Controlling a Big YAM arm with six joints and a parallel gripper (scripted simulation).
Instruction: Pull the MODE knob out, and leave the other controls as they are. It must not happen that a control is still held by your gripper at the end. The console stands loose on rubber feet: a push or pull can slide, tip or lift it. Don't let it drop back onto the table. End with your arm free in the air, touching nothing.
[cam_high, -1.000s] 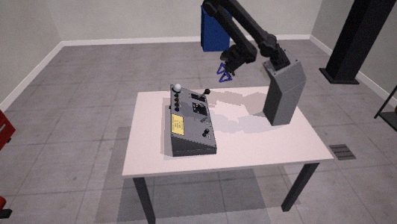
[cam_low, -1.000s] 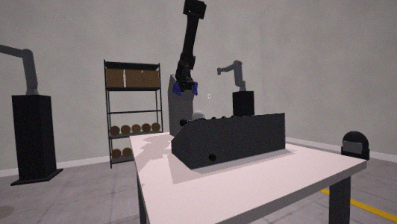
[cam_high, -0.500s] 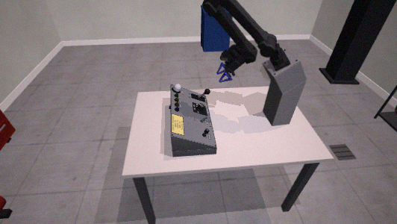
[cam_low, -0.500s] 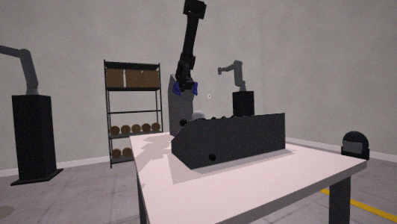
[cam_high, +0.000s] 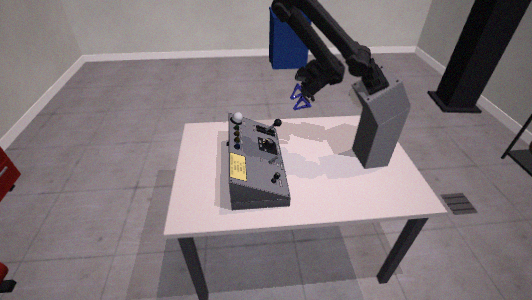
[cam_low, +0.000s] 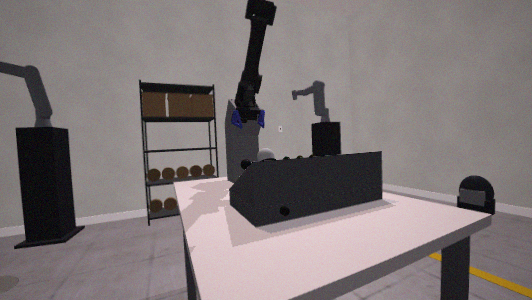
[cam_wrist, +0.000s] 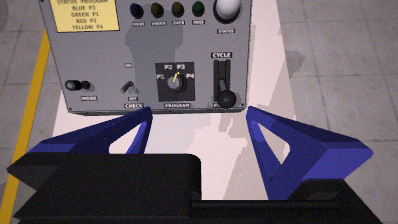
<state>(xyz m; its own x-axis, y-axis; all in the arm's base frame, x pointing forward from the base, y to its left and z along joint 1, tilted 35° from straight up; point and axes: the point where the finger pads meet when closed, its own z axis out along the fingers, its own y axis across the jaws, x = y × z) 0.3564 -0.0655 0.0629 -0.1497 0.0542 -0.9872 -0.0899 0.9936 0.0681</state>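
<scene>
Right now my hand is 8 cm short of the mode knob, 31 cm to the right of it and 18 cm above it. From my hand the other things lie so: check toggle 9 cm ahead, 19 cm to the left, 19 cm below; black lever 10 cm ahead, 5 cm to the right, 17 cm below; program dial 12 cm ahead, 7 cm to the left, 18 cm below.
</scene>
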